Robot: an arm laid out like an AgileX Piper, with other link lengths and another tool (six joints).
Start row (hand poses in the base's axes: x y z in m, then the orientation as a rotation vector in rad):
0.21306, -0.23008, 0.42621, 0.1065, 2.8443, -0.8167
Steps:
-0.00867, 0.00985, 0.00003, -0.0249, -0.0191, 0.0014
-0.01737, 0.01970, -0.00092, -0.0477, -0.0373, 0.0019
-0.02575, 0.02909, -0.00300, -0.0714, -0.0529, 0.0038
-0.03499, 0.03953, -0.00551, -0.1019, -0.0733, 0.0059
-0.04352, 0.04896, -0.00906, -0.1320, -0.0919, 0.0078
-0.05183, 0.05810, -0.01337, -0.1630, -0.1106, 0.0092
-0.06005, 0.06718, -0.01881, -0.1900, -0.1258, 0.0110
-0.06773, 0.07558, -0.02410, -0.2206, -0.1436, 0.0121
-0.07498, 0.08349, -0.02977, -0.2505, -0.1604, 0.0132
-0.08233, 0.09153, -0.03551, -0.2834, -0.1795, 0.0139
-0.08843, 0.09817, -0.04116, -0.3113, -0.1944, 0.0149
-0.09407, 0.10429, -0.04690, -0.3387, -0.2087, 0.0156
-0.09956, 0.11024, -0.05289, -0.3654, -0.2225, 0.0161
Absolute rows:
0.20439, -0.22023, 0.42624, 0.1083, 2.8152, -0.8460
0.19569, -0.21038, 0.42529, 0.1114, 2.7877, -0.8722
0.18731, -0.20099, 0.42321, 0.1113, 2.7618, -0.8999
0.17807, -0.19055, 0.42070, 0.1117, 2.7278, -0.9347
0.16954, -0.18112, 0.41715, 0.1118, 2.6953, -0.9690
0.16123, -0.17198, 0.41284, 0.1125, 2.6620, -1.0040
0.15301, -0.16290, 0.40740, 0.1119, 2.6335, -1.0341
0.14533, -0.15450, 0.40211, 0.1126, 2.6004, -1.0677
0.13808, -0.14659, 0.39644, 0.1131, 2.5683, -1.1001
0.13073, -0.13855, 0.39070, 0.1144, 2.5320, -1.1350
0.12463, -0.13191, 0.38505, 0.1146, 2.5020, -1.1644
0.11899, -0.12579, 0.37931, 0.1149, 2.4726, -1.1930
0.11350, -0.11984, 0.37332, 0.1154, 2.4438, -1.2205

